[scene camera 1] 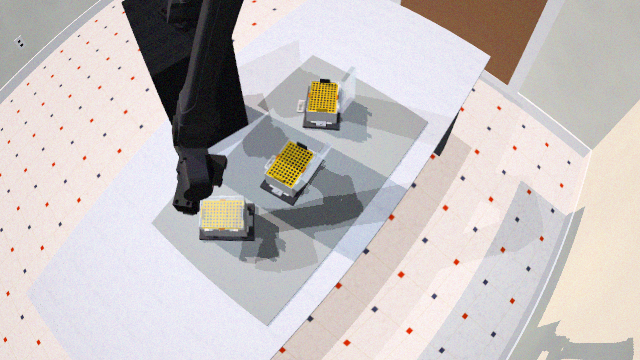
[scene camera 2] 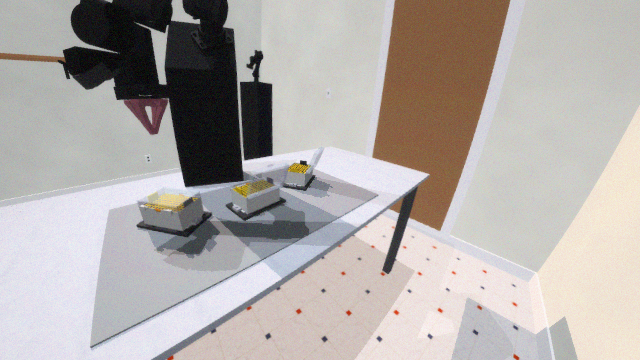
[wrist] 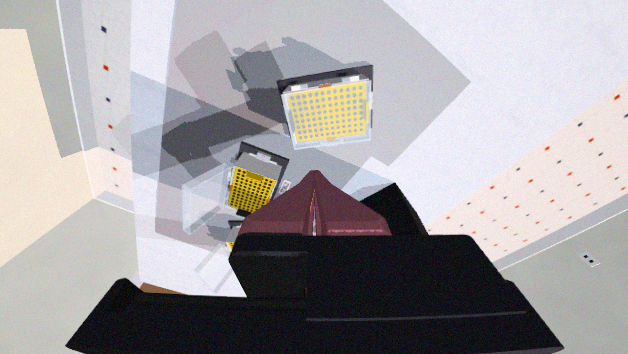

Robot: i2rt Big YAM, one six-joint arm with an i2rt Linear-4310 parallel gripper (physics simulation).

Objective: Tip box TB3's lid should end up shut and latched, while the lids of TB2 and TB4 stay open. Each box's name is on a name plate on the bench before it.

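Places are measured from the arm's base along level axes (x up, y back, z right), in centimetres.
Pixels of known places: gripper, fingertip midpoint: (scene camera 2: 154,134) (wrist: 314,177); arm's base at its link origin: (scene camera 2: 212,40).
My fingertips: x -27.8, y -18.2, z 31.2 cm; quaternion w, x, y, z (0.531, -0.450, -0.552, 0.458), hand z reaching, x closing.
Ahead of a thing's pixels: the offset from my fingertips to its top centre. Level surfaces: height alone.
The nearest tip box {dz -1.9, dx -15.8, dy +2.1 cm} (scene camera 1: 222,215) (scene camera 2: 172,218) (wrist: 330,112) has its clear lid down over the yellow rack; whether it is fully seated or latched I cannot tell. The middle box {dz -19.8, dx -16.1, dy -10.6 cm} (scene camera 1: 290,165) (scene camera 2: 257,200) (wrist: 251,190) and the far box {dz -43.2, dx -16.9, dy -11.1 cm} (scene camera 1: 323,100) (scene camera 2: 299,177) (wrist: 233,245) have their clear lids standing open. Name plates show beside the middle box and beside the far box, too small to read, so I cannot tell which box is TB3. My gripper (scene camera 2: 154,132) (wrist: 314,177) is shut and empty, well above the bench and apart from the boxes. Its fingers are hidden in scene camera 1.
The boxes stand on black bases on a grey mat {dx -23.5 cm} (scene camera 1: 270,300) (scene camera 2: 115,310) on the white bench {dx -23.8 cm} (scene camera 1: 100,300) (scene camera 2: 45,260). The arm's black pedestal (scene camera 1: 215,100) (scene camera 2: 205,125) stands behind the bench. A second black pedestal (scene camera 2: 256,120) with a small arm stands farther back.
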